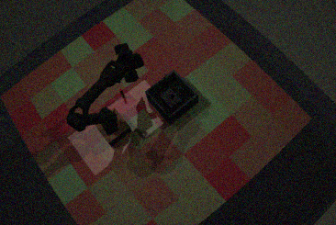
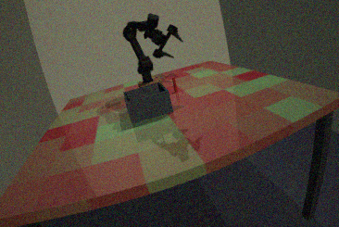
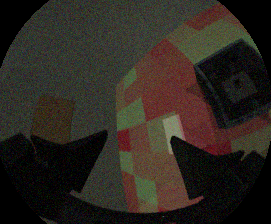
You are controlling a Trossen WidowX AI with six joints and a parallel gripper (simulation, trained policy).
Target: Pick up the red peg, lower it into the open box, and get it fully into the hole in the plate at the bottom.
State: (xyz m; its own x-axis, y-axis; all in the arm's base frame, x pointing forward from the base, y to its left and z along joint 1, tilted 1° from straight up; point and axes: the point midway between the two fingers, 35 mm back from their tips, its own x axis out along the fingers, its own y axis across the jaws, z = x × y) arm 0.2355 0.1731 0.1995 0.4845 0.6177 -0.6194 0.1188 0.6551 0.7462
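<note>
My gripper tip is 20 cm above the red peg, 11 cm past it and 5 cm to the left of it. The rest, counted from my gripper tip: dark box: 21 cm to the right, 21 cm below, 10 cm ahead.
</note>
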